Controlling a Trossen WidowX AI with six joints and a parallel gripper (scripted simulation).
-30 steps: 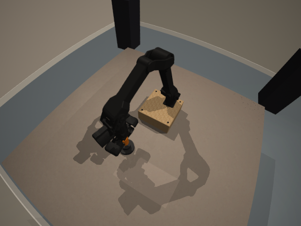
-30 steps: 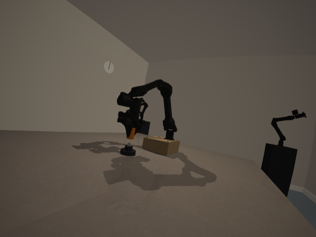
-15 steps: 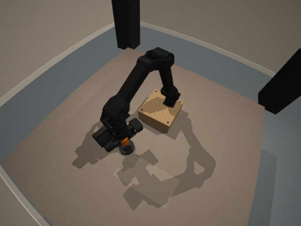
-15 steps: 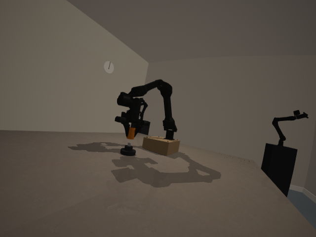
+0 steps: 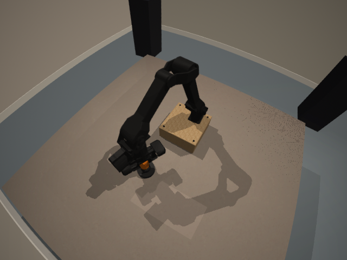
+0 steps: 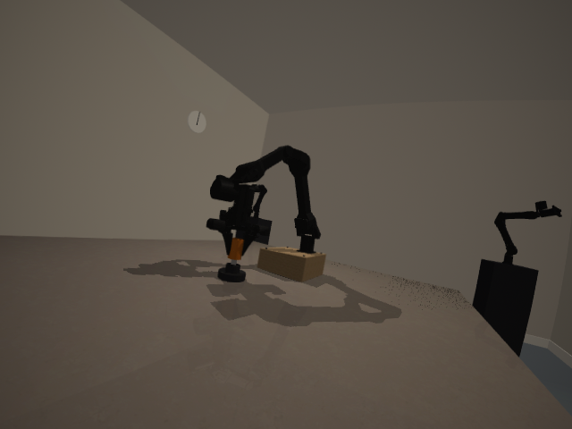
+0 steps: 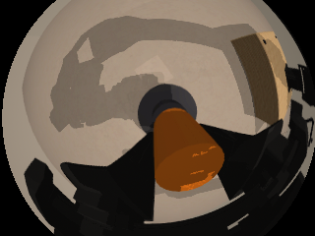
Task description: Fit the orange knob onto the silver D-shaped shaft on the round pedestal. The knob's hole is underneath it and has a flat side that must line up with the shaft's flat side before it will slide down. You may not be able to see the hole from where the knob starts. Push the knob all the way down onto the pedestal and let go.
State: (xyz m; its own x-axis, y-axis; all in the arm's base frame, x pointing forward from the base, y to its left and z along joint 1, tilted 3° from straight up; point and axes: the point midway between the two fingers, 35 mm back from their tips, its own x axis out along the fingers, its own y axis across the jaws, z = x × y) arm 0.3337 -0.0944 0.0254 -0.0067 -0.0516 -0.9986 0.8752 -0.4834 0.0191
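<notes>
My gripper tip is now 40 mm above the black round pedestal. Round my gripper tip: orange knob 30 mm above.
</notes>
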